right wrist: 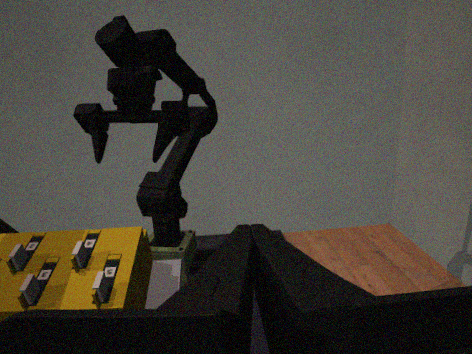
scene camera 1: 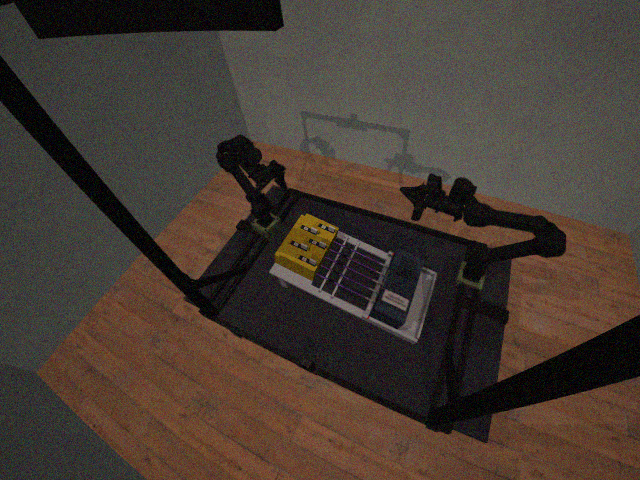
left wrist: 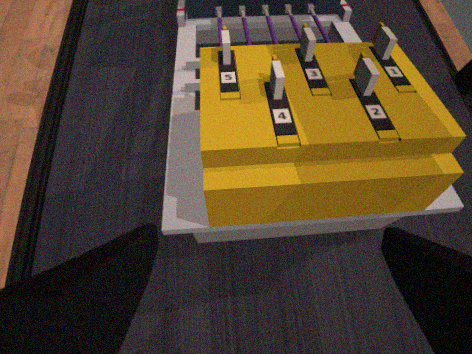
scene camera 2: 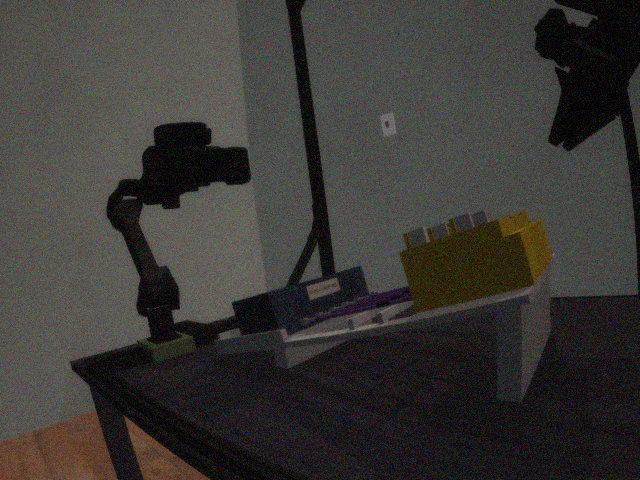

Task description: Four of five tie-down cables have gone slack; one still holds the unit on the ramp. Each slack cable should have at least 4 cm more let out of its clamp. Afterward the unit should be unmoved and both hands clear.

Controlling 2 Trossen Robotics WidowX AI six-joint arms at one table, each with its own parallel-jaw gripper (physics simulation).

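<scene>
A yellow clamp block (scene camera 1: 292,266) (scene camera 2: 465,279) (left wrist: 330,200) (right wrist: 129,240) sits on the raised end of the white ramp (scene camera 2: 535,310) (left wrist: 170,220). In the left wrist view its clamps numbered 1 to 5 each have a pale lever standing up. Purple cables (scene camera 2: 361,304) (left wrist: 271,30) run from the block towards the dark blue unit (scene camera 1: 405,268) (scene camera 2: 289,310) at the ramp's low end; their slack cannot be judged. My left gripper (scene camera 2: 562,145) (left wrist: 270,237) (right wrist: 125,162) is open and empty, above and back from the block. My right gripper (scene camera 1: 404,191) (right wrist: 249,236) is shut and empty, raised away from the ramp.
The ramp stands on a dark table (scene camera 1: 310,341) (scene camera 2: 413,413). White crossbars span the cables in scene camera 1. Small posts with red marks (left wrist: 181,12) (left wrist: 346,11) stand at both sides near the unit. Black frame posts (scene camera 1: 103,191) (scene camera 2: 310,129) rise around the table.
</scene>
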